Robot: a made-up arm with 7 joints. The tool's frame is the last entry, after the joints. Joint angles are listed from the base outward.
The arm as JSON. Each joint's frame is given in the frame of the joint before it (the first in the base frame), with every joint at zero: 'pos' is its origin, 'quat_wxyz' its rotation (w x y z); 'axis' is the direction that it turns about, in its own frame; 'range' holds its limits. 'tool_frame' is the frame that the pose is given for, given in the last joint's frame.
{
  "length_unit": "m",
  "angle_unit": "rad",
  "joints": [
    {
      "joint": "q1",
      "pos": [
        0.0,
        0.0,
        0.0
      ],
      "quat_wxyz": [
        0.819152,
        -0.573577,
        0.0,
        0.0
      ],
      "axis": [
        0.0,
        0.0,
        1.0
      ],
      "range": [
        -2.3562,
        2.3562
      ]
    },
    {
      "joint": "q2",
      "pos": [
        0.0,
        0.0,
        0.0
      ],
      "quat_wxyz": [
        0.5,
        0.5,
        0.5,
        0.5
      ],
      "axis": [
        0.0,
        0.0,
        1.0
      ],
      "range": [
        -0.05,
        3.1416
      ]
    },
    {
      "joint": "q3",
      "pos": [
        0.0,
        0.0,
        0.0
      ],
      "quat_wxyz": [
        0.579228,
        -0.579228,
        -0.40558,
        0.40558
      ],
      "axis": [
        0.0,
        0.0,
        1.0
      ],
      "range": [
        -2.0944,
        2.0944
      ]
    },
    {
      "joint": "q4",
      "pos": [
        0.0,
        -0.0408,
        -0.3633
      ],
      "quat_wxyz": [
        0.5,
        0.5,
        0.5,
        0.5
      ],
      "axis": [
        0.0,
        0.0,
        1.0
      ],
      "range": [
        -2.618,
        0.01
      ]
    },
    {
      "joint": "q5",
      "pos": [
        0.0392,
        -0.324,
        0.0
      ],
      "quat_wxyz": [
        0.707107,
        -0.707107,
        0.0,
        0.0
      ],
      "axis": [
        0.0,
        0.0,
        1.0
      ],
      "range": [
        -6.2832,
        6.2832
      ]
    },
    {
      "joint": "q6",
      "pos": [
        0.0,
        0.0,
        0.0
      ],
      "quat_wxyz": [
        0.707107,
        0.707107,
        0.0,
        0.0
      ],
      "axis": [
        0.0,
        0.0,
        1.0
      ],
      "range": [
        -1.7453,
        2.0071
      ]
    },
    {
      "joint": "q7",
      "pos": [
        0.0,
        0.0,
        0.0
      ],
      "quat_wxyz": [
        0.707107,
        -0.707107,
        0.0,
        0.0
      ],
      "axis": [
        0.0,
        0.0,
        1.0
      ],
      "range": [
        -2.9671,
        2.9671
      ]
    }
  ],
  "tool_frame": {
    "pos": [
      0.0,
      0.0,
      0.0
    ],
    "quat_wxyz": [
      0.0,
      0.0,
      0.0,
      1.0
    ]
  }
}
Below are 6 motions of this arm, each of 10 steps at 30 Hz.
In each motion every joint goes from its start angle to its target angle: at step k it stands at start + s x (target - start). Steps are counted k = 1, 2, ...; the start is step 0. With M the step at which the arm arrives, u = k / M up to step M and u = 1 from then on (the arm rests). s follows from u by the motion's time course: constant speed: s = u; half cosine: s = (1 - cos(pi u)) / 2; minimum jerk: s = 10 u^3 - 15 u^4 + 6 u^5.
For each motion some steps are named. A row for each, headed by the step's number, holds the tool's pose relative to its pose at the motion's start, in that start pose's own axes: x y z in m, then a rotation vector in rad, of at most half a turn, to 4 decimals.
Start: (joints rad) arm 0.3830 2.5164 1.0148 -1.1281 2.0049 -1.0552 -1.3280
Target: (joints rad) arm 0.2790 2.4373 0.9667 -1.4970 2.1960 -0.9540 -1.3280
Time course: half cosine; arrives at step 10
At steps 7, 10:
7: 0.0581 0.0003 0.0229 -0.1474 0.0635 0.2566
10: 0.0739 0.0023 0.0304 -0.1909 0.0778 0.3223

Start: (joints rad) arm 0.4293 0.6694 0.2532 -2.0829 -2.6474 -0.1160 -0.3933
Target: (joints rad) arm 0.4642 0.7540 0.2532 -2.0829 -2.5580 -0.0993 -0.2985
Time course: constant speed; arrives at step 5
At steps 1, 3, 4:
1: 0.0001 -0.0035 0.0009 0.0095 -0.0002 0.0212
3: 0.0001 -0.0105 0.0027 0.0286 -0.0017 0.0640
4: 0.0000 -0.0139 0.0035 0.0382 -0.0029 0.0855

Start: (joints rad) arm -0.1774 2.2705 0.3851 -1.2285 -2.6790 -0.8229 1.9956
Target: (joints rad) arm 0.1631 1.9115 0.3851 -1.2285 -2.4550 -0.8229 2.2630
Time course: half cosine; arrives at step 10
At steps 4, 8, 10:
4: 0.0641 -0.0758 -0.0263 -0.1672 -0.1403 0.1100
8: 0.1491 -0.2165 -0.0344 -0.4888 -0.2853 0.2885
10: 0.1606 -0.2420 -0.0315 -0.5485 -0.2989 0.3187

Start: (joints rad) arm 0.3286 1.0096 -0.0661 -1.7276 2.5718 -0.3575 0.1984
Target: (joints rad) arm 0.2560 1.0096 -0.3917 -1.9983 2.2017 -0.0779 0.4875
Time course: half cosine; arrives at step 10
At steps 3, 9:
3: -0.0280 0.0116 0.0051 0.0197 0.1450 -0.0064
9: -0.1239 0.0484 0.0456 0.1481 0.6732 -0.0107

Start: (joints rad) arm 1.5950 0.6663 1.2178 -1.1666 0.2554 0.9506 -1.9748
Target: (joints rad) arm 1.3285 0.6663 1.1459 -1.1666 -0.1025 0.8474 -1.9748
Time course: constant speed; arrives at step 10
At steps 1, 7, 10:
1: 0.0105 0.0081 -0.0007 0.0136 0.0113 -0.0161
7: 0.0717 0.0596 0.0032 0.1050 0.0840 -0.1103
10: 0.1006 0.0867 0.0102 0.1562 0.1240 -0.1550

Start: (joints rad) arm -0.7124 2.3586 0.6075 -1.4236 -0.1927 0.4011 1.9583
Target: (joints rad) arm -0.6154 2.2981 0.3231 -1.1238 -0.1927 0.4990 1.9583
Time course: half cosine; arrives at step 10
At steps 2, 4, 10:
2: -0.0136 0.0122 -0.0009 0.0427 0.0238 -0.0151
4: -0.0482 0.0449 0.0001 0.1525 0.0840 -0.0610
10: -0.1273 0.1323 0.0248 0.4235 0.2246 -0.2233

